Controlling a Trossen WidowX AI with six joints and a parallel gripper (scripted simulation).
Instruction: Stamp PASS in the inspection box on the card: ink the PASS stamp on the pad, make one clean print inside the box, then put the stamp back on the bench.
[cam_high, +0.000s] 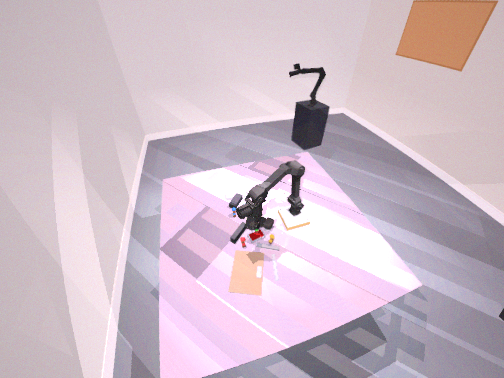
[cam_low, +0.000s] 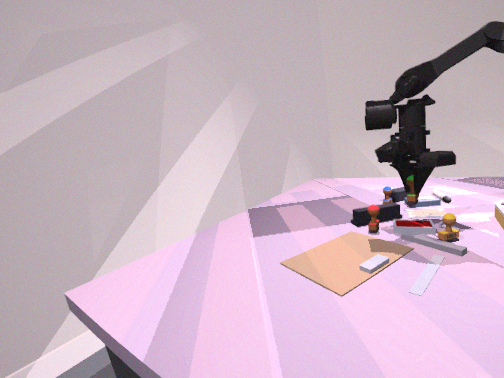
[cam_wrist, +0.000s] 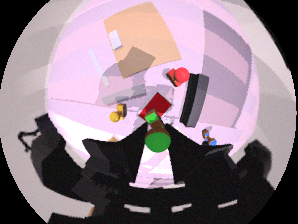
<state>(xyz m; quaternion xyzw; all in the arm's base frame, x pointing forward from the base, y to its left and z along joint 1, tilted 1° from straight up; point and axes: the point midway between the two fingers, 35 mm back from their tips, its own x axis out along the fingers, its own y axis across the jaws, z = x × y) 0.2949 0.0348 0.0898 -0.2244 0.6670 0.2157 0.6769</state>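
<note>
The red ink pad is 9 cm below my gripper tip. Round my gripper tip: green-knobbed stamp right at my gripper tip; then red-knobbed stamp 9 cm ahead, 1 cm to the left, 7 cm below; then yellow-knobbed stamp 7 cm behind, 7 cm to the left, 7 cm below.
</note>
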